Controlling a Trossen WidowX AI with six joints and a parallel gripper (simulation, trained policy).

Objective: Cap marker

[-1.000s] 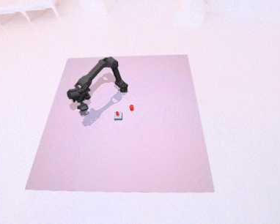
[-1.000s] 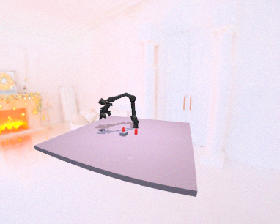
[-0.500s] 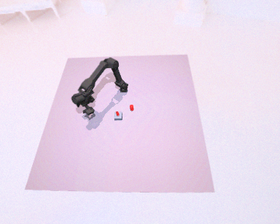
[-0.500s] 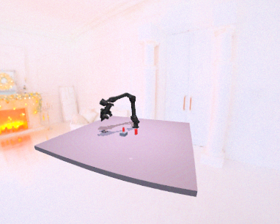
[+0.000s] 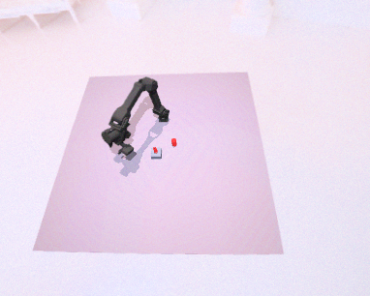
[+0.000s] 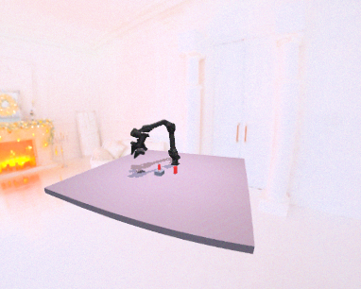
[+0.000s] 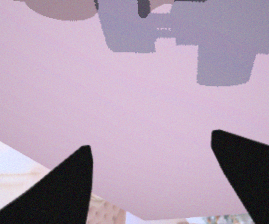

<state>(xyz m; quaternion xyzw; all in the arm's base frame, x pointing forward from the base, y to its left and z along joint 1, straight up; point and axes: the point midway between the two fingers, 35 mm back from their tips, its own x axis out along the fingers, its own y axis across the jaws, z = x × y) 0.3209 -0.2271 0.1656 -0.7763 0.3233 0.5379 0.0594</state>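
Now: the red cap 11 cm behind my gripper tip, 33 cm to the left of it and 11 cm below it. From my gripper tip the other things lie so: holder block (4 cm behind, 22 cm to the left, 12 cm below).
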